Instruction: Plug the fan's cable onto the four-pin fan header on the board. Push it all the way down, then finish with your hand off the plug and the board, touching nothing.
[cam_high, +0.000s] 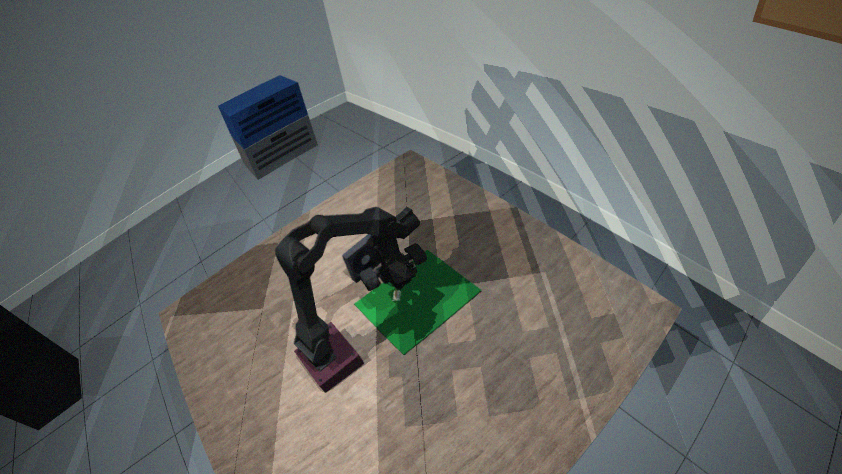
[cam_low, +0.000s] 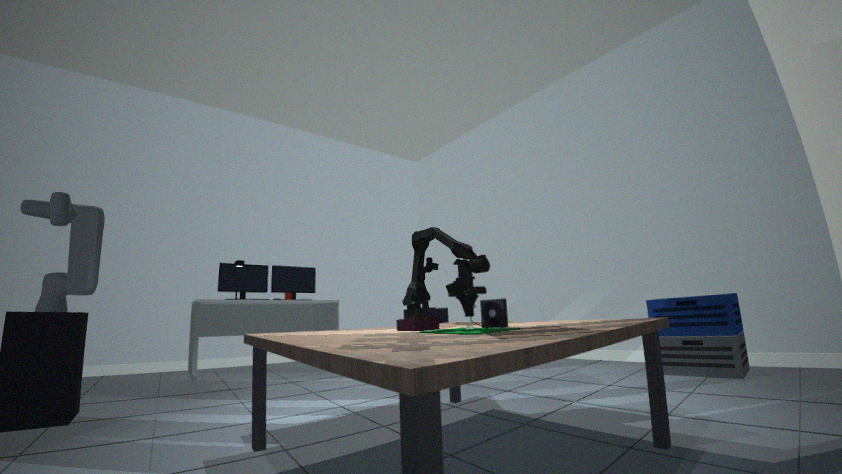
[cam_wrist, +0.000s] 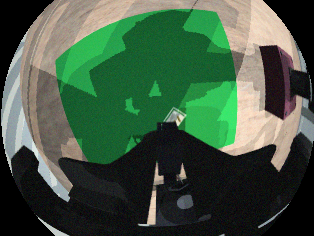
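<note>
Now: the green board 30 mm ahead of my gripper tip, 30 mm to the right of it and 80 mm below it. From my gripper tip the other things lie so: black fan: 160 mm to the left, 10 mm below; then black plug: 10 mm to the left, 10 mm above.
</note>
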